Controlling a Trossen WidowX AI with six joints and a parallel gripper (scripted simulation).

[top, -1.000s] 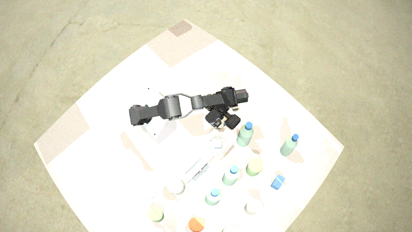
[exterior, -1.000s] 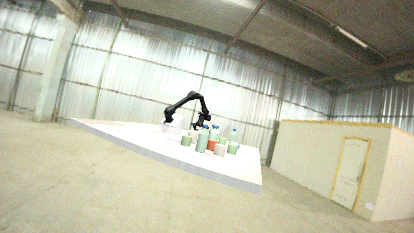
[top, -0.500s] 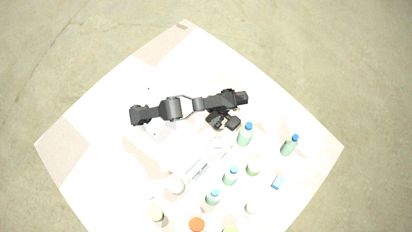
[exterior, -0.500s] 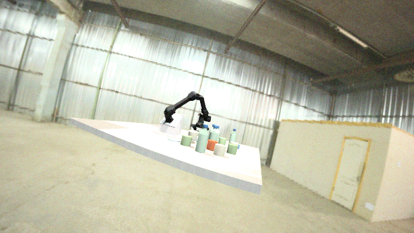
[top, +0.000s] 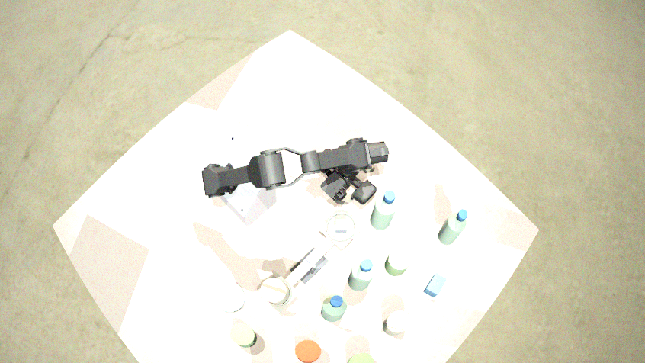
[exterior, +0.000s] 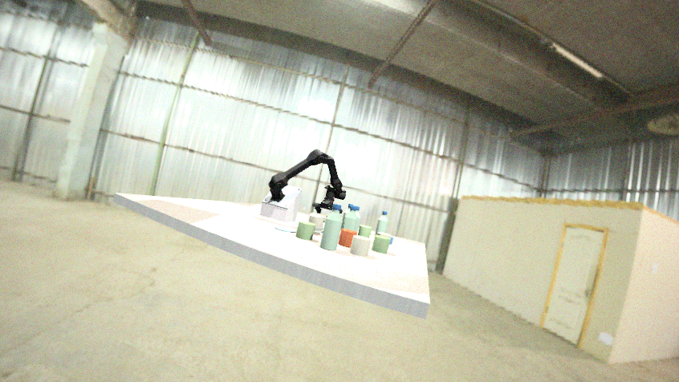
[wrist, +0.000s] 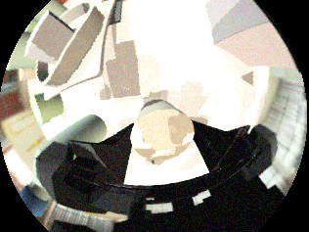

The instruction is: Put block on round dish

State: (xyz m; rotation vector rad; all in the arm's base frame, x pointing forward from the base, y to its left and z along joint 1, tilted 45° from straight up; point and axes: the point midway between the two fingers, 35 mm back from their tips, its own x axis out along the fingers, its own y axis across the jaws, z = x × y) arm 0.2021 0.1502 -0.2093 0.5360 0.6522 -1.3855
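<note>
The round dish is 4 cm ahead of my gripper tip, 48 cm to the right of it and 3 cm below it. Round my gripper tip: blue block 42 cm ahead, 1 cm below; then grey balance 11 cm ahead, 22 cm to the right, 1 cm above; then orange cylinder 30 cm ahead, 42 cm to the right, 1 cm above.
</note>
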